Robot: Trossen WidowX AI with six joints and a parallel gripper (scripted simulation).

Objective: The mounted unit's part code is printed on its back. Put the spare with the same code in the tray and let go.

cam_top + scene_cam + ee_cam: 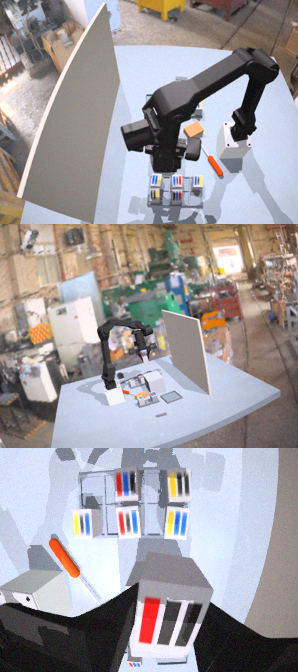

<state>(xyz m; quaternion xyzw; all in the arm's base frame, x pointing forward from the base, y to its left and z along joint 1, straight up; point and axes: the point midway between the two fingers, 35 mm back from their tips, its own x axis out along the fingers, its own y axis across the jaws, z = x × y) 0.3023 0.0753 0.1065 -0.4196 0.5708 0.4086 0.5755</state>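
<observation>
My gripper tip is 32 cm to the left of the dark grey tray, 17 cm above it and 1 cm past it. The rest, counted from my gripper tip: cardboard box 17 cm to the right, 16 cm below, 15 cm behind; grey spare block 2 cm above; mounted unit 12 cm below, 11 cm to the right, 2 cm behind.
</observation>
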